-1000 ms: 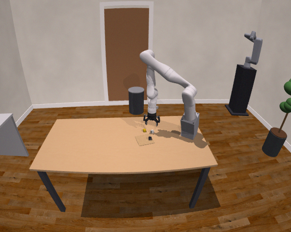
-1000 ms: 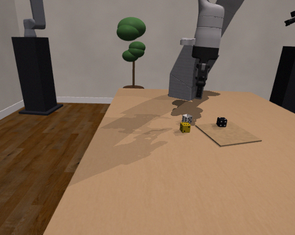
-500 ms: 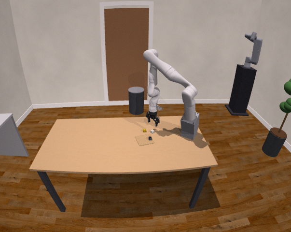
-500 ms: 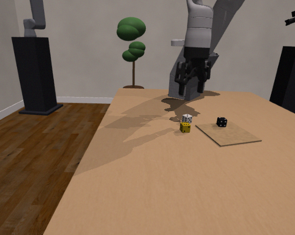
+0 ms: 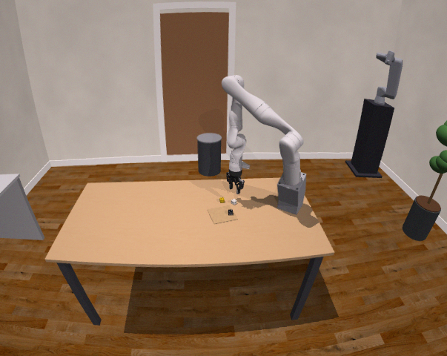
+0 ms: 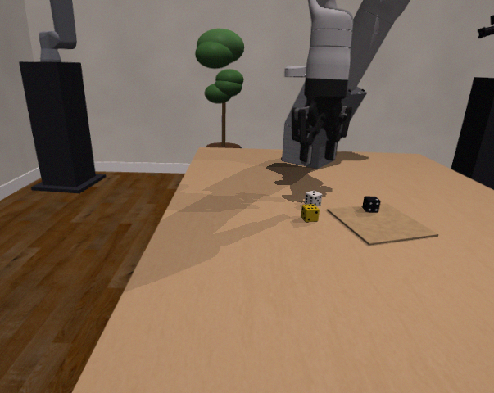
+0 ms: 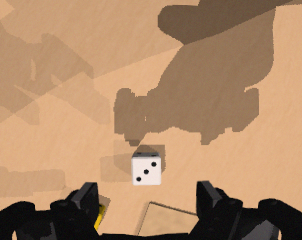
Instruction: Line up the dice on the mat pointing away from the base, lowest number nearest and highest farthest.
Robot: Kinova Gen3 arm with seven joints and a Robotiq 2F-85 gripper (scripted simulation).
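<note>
Right now my hand is 9 cm above the white die. Round my hand: yellow die 9 cm below, 7 cm ahead, 1 cm to the right; then tan mat 11 cm to the left, 10 cm below, 7 cm ahead; then black die 11 cm to the left, 9 cm below, 2 cm ahead.
</note>
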